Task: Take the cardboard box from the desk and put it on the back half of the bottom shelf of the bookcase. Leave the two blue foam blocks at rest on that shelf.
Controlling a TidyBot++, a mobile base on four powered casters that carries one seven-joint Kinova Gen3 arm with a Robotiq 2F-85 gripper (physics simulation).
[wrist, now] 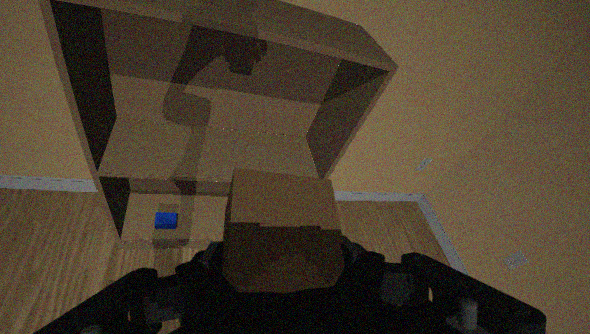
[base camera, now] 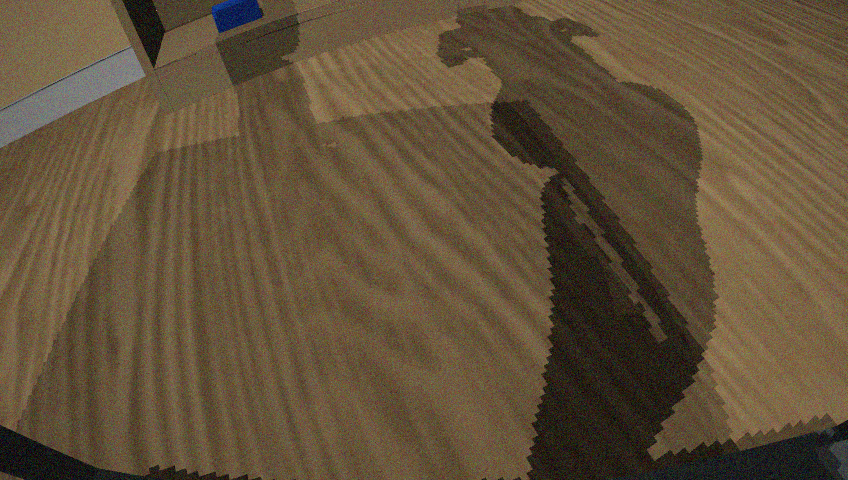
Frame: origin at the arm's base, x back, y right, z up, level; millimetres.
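Seen in the pictures: gripper, fingertip midpoint: (wrist: 279,254).
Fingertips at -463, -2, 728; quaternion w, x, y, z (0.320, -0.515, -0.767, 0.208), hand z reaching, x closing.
Offsets run from my fingertips to a thing's top centre, as dx, dy, dz. Level surfaces: height alone.
The cardboard box {+8, -1, +34} (wrist: 283,230) is between the fingers of my gripper (wrist: 279,254) in the wrist view, its lower part in shadow. My gripper is shut on it and holds it up in front of the bookcase (wrist: 75,100) (base camera: 193,86). One blue foam block {-494, -375, -980} (wrist: 166,220) (base camera: 236,14) lies on the left part of the bottom shelf {dz -1025} (wrist: 140,215) (base camera: 184,45). The box hides the right part of that shelf in the wrist view, and the second blue block does not show in either view. The gripper does not show in the base view.
The bookcase's middle board {dz -577} (wrist: 250,155) spans its width above the bottom shelf. The wall (wrist: 480,100) stands behind the bookcase, with a pale baseboard (wrist: 380,196) (base camera: 71,92) at its foot. Shadows of the robot fall on the wooden floor {dz -1125} (base camera: 386,237) and the bookcase.
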